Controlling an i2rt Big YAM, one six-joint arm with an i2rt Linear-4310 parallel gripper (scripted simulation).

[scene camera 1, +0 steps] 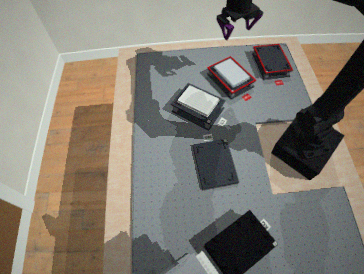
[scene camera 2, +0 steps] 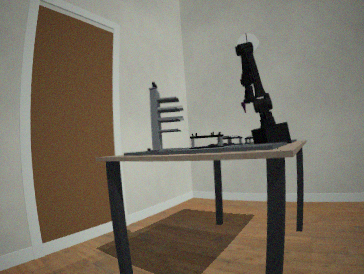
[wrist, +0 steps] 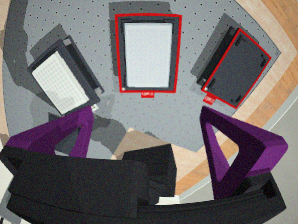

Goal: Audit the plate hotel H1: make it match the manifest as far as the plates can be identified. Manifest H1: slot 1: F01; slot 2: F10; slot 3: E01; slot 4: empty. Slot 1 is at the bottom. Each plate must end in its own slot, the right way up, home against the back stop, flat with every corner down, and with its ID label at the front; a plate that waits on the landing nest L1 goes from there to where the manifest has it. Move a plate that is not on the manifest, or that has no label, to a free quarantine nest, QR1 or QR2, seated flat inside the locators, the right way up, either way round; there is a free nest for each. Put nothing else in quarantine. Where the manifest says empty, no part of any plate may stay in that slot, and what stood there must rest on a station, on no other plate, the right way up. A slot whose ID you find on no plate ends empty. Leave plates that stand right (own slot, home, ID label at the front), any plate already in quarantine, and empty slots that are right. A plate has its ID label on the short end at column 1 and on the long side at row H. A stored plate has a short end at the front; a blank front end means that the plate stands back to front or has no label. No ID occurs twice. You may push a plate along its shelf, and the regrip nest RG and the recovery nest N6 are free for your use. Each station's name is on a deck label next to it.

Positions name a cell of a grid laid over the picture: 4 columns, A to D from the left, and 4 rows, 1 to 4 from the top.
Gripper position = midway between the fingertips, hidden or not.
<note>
In view: the gripper (wrist: B3) and a red-framed nest (wrist: D2).
</note>
